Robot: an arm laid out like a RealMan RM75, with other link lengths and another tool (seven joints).
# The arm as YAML. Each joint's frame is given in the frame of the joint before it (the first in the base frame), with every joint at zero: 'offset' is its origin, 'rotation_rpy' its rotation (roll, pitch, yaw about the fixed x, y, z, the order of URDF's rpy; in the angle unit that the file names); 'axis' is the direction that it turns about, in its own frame. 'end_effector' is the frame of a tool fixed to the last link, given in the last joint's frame.
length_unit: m
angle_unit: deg
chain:
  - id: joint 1
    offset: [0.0, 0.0, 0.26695]
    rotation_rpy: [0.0, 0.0, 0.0]
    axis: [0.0, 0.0, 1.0]
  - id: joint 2
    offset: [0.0, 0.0, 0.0]
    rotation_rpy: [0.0, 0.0, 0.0]
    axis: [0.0, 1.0, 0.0]
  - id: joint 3
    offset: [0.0, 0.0, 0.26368]
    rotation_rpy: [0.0, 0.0, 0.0]
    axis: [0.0, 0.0, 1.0]
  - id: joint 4
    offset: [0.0, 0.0, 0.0]
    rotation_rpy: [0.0, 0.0, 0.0]
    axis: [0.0, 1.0, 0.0]
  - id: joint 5
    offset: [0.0, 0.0, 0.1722]
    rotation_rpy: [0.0, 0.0, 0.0]
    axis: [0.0, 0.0, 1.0]
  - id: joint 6
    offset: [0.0, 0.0, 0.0]
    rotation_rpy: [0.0, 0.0, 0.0]
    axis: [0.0, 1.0, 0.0]
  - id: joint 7
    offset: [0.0, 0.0, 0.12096]
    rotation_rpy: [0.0, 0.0, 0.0]
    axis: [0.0, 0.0, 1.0]
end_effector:
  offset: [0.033, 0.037, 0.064]
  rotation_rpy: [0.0, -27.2, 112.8]
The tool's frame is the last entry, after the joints.
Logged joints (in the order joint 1, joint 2, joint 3, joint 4, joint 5, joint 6, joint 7), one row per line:
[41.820, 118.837, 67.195, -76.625, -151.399, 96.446, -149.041]
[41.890, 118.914, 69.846, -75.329, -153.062, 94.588, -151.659]
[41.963, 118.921, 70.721, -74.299, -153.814, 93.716, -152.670]
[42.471, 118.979, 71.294, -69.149, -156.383, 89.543, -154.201]
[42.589, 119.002, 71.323, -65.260, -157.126, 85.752, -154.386]
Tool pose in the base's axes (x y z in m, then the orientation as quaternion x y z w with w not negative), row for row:
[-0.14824, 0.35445, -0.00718, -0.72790, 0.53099, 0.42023, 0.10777]
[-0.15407, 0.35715, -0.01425, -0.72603, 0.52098, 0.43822, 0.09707]
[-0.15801, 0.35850, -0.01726, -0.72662, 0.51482, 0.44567, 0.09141]
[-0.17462, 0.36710, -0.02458, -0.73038, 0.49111, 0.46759, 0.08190]
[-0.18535, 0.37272, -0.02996, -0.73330, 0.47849, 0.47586, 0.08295]
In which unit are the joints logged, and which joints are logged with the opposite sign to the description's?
The joints are logged in degrees. Opposite sign: joint 1, joint 2, joint 4, joint 5.
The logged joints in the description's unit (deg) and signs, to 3 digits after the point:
[-41.820, -118.837, 67.195, 76.625, 151.399, 96.446, -149.041]
[-41.890, -118.914, 69.846, 75.329, 153.062, 94.588, -151.659]
[-41.963, -118.921, 70.721, 74.299, 153.814, 93.716, -152.670]
[-42.471, -118.979, 71.294, 69.149, 156.383, 89.543, -154.201]
[-42.589, -119.002, 71.323, 65.260, 157.126, 85.752, -154.386]

